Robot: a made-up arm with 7 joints.
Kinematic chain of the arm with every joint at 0, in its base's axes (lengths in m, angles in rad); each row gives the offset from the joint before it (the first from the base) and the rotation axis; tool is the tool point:
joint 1: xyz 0 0 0.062 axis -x
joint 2: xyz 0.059 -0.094 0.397 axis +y
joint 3: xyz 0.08 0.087 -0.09 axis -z
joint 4: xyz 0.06 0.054 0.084 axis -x
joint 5: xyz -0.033 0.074 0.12 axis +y
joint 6: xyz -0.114 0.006 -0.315 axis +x
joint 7: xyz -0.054 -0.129 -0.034 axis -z
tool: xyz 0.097 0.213 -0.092
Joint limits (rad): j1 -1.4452..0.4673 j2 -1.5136..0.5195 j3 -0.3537..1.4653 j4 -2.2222..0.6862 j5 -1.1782..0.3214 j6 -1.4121..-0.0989 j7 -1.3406..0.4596
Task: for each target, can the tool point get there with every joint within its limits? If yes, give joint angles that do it. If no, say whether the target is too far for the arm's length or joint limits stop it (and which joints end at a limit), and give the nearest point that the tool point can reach.
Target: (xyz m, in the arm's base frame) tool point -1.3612 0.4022 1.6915
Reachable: no: too far | nearest point -0.2323 0.2104 0.9143 | short by 1.384 m
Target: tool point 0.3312 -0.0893 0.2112
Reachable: yes | joints -0.0387 -0.5543 1.2259 0.2406 -0.3163 -0.9936 -0.1140
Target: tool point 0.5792 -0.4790 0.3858
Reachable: yes | joints -0.7204 -0.0281 1.1913 -1.7253 -0.9665 -0.5176 -0.6351
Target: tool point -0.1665 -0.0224 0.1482
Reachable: yes | joints -0.8850 0.3575 0.6125 0.4508 -0.2022 -0.5409 -1.0473
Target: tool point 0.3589 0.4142 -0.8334
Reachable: no: joint limits stop it (at a limit: joint 1, joint 2, joint 3, joint 5) | nearest point 0.2470 -0.0147 -0.2579 | short by 0.726 m
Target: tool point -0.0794 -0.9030 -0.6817
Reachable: no: joint limits stop it (at a limit: joint 1, joint 2, joint 3, joint 5) | nearest point -0.0282 -0.7410 -0.2644 | short by 0.451 m
